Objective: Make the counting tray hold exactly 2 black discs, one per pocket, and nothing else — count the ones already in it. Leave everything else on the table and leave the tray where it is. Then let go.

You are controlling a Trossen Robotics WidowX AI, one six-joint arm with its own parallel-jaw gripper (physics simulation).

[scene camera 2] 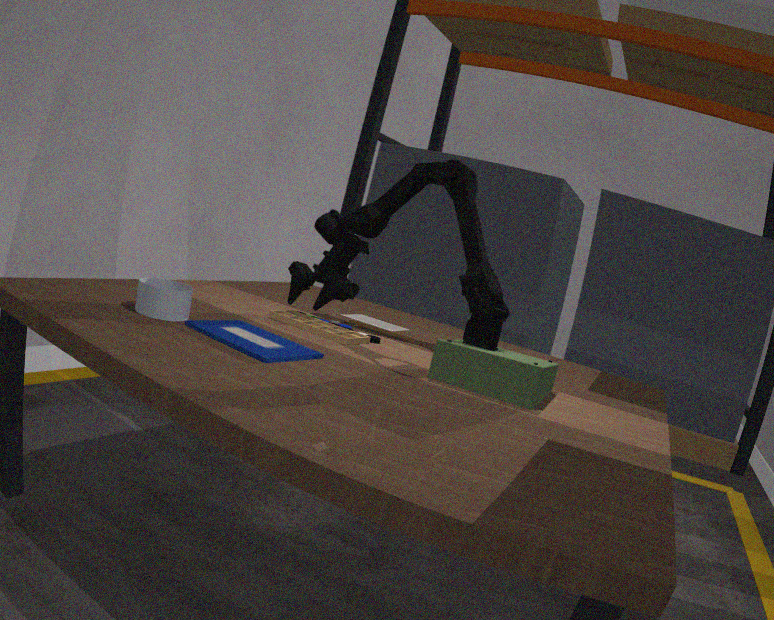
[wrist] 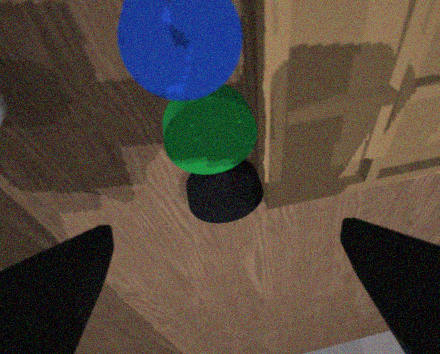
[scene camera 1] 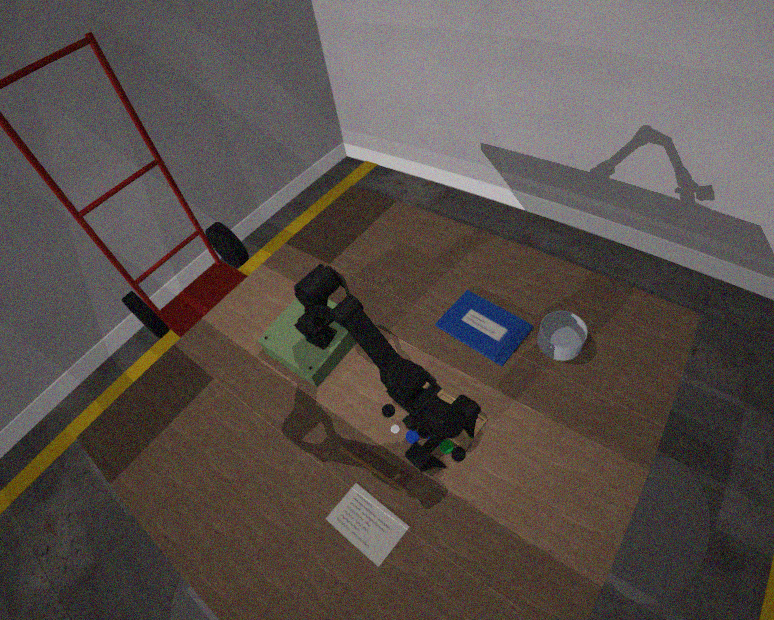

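The wooden counting tray (scene camera 1: pixel 481 422) (scene camera 2: pixel 323 328) (wrist: pixel 268 75) lies on the table, mostly hidden by the arm in scene camera 1. The pockets showing in the wrist view hold no disc; the others cannot be checked. A black disc (scene camera 1: pixel 458 454) (wrist: pixel 225 196) lies outside the tray near its corner, partly covered by a green disc (scene camera 1: pixel 447 446) (wrist: pixel 210 132) in the wrist view. A blue disc (scene camera 1: pixel 412 437) (wrist: pixel 180 45) overlaps the green one there. Another black disc (scene camera 1: pixel 388 410) (scene camera 2: pixel 374 339) lies beyond the tray's other end. My gripper (scene camera 1: pixel 458 450) (scene camera 2: pixel 303 304) (wrist: pixel 229 232) is open and empty, above the table near the first black disc.
A small white disc (scene camera 1: pixel 394 428) lies between the blue disc and the farther black disc. A blue booklet (scene camera 1: pixel 503 342) (scene camera 2: pixel 284 350) and a clear round container (scene camera 1: pixel 562 335) (scene camera 2: pixel 164 299) stand on one side. A printed white card (scene camera 1: pixel 368 524) (scene camera 2: pixel 376 322) lies on the other.
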